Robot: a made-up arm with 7 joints. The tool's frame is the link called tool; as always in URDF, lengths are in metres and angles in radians. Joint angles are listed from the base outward.
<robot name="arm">
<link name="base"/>
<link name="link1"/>
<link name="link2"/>
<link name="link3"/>
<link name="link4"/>
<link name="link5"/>
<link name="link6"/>
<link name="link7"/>
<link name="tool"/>
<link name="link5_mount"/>
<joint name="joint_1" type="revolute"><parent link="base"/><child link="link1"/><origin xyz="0.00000 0.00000 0.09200" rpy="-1.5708 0.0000 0.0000"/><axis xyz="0 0 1"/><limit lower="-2.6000" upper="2.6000"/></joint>
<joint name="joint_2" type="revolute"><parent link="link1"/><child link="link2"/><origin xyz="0.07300 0.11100 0.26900" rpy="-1.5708 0.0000 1.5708"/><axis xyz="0 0 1"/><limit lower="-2.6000" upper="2.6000"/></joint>
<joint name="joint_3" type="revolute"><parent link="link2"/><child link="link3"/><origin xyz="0.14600 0.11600 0.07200" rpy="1.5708 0.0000 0.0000"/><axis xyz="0 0 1"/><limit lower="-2.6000" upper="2.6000"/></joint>
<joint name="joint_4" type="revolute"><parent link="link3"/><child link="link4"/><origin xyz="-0.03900 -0.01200 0.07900" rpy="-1.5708 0.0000 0.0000"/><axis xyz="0 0 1"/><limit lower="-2.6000" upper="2.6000"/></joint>
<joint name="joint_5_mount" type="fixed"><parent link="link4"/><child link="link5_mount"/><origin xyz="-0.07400 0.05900 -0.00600"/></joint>
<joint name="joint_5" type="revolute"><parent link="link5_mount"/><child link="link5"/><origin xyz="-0.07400 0.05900 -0.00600" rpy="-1.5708 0.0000 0.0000"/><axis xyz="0 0 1"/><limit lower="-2.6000" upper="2.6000"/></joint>
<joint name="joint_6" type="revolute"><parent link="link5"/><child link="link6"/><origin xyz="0.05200 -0.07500 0.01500" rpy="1.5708 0.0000 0.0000"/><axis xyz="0 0 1"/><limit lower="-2.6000" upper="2.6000"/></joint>
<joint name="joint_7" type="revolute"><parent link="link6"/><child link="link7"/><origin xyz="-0.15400 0.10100 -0.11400" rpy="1.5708 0.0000 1.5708"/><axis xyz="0 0 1"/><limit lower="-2.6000" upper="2.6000"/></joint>
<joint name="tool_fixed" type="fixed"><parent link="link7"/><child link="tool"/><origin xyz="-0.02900 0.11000 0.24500" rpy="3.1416 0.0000 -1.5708"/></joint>
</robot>
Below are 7 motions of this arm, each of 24 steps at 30 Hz.
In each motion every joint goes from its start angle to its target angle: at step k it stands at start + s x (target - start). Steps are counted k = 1, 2, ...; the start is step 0. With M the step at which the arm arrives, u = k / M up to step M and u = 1 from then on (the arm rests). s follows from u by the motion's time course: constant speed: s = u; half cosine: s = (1 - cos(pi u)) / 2; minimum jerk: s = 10 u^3 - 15 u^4 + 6 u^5.
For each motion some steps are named. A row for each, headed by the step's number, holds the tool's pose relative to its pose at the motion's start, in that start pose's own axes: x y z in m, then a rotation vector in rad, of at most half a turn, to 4 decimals.
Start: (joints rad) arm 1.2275 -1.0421 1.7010 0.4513 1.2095 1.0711 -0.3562
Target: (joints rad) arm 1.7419 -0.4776 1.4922 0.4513 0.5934 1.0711 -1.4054
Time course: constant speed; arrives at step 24
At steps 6, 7, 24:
6: -0.0736 -0.0207 -0.0064 0.0746 0.2397 0.3873
7: -0.0837 -0.0242 -0.0066 0.0948 0.2775 0.4530
24: -0.1849 -0.0502 -0.0225 0.7618 0.7625 1.5565

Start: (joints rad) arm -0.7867 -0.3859 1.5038 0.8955 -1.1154 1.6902 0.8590
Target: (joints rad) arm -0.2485 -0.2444 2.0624 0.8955 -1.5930 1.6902 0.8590
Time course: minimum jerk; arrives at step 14
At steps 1, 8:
1: 0.0010 0.0001 0.0001 0.0004 -0.0028 0.0039
8: 0.1992 0.0640 0.0697 -0.0073 -0.5548 0.7391

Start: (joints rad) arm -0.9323 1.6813 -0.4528 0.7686 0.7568 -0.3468 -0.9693
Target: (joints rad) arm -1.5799 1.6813 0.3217 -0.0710 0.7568 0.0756 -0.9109
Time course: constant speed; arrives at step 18
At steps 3, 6, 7, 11, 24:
3: -0.0249 0.0178 -0.0287 0.1266 0.0736 -0.1170
6: -0.0532 0.0470 -0.0490 0.2492 0.1592 -0.2517
7: -0.0627 0.0591 -0.0534 0.2890 0.1903 -0.3001
11: -0.0974 0.1178 -0.0575 0.4419 0.3269 -0.5099
24: -0.1212 0.2430 -0.0119 0.6846 0.6055 -0.9281

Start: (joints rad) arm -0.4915 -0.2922 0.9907 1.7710 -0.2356 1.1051 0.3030
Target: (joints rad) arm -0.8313 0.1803 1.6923 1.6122 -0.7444 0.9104 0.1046
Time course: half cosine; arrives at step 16
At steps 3, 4, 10, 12, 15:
3: 0.0132 -0.0029 -0.0042 -0.0067 -0.0002 0.0901
4: 0.0231 -0.0048 -0.0074 -0.0114 0.0017 0.1580
10: 0.1152 -0.0038 -0.0467 -0.0330 0.0841 0.7889
12: 0.1425 0.0044 -0.0633 -0.0295 0.1265 0.9854
15: 0.1646 0.0148 -0.0794 -0.0222 0.1662 1.1530

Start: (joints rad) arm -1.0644 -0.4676 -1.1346 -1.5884 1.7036 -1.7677 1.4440
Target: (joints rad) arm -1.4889 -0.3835 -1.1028 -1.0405 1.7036 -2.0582 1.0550
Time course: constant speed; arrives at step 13
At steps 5, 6, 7, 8, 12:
5: 0.0177 -0.0142 0.0092 -0.0670 0.2903 0.0672
6: 0.0208 -0.0175 0.0112 -0.0751 0.3509 0.0819
7: 0.0238 -0.0211 0.0134 -0.0814 0.4123 0.0969
8: 0.0267 -0.0247 0.0156 -0.0860 0.4742 0.1121
12: 0.0376 -0.0407 0.0251 -0.0878 0.7268 0.1745

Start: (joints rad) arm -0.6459 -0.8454 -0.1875 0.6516 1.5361 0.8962 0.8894
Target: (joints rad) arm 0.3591 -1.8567 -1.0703 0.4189 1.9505 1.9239 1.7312
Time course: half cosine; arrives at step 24
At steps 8, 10, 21, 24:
8: 0.0888 -0.0840 0.0404 -0.4538 -0.3350 -0.3316
10: 0.1400 -0.1168 0.0787 -0.6478 -0.5764 -0.4453
21: 0.3309 -0.0064 0.4065 -0.8028 -2.3337 -0.4610
24: 0.3301 0.0191 0.4261 -0.7421 -2.4588 -0.4280

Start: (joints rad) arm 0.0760 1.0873 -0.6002 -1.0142 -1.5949 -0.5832 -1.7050
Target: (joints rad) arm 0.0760 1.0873 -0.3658 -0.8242 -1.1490 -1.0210 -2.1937
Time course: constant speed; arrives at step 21
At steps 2, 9, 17, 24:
2: 0.0069 -0.0097 -0.0133 -0.0444 -0.0543 0.0490
9: 0.0374 -0.0487 -0.0492 -0.2182 -0.2195 0.2241
17: 0.0797 -0.0988 -0.0668 -0.4460 -0.3572 0.4283
24: 0.1021 -0.1241 -0.0658 -0.5686 -0.4042 0.5311

